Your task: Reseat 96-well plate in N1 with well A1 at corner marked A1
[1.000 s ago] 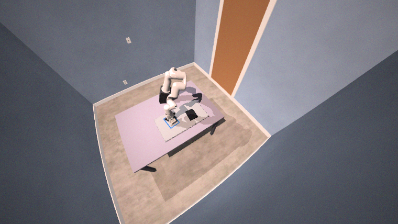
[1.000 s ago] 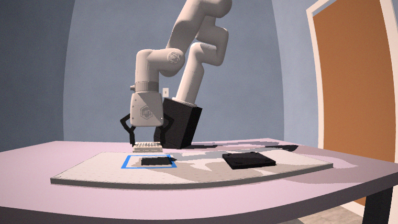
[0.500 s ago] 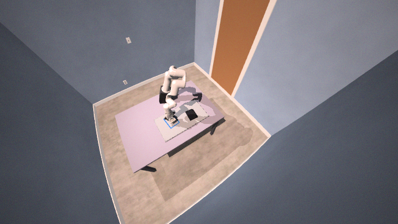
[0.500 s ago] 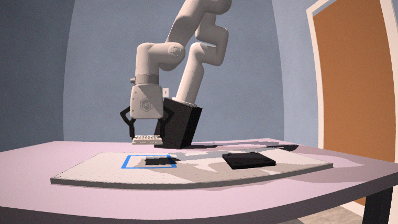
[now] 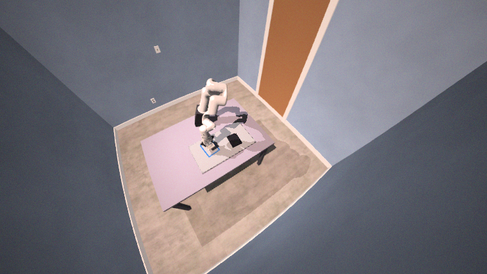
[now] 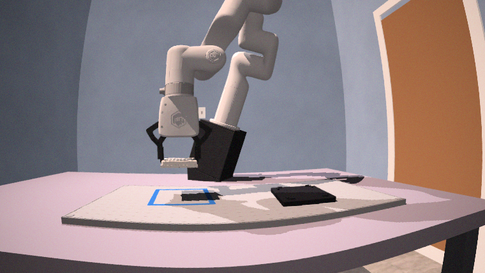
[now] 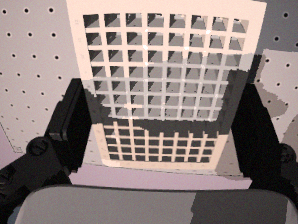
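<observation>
Now: hand 29 cm to the right of the black plate nest N1, 9 cm above it and 3 cm short of it. Also, from my hand: white 96-well plate (1 cm below).
</observation>
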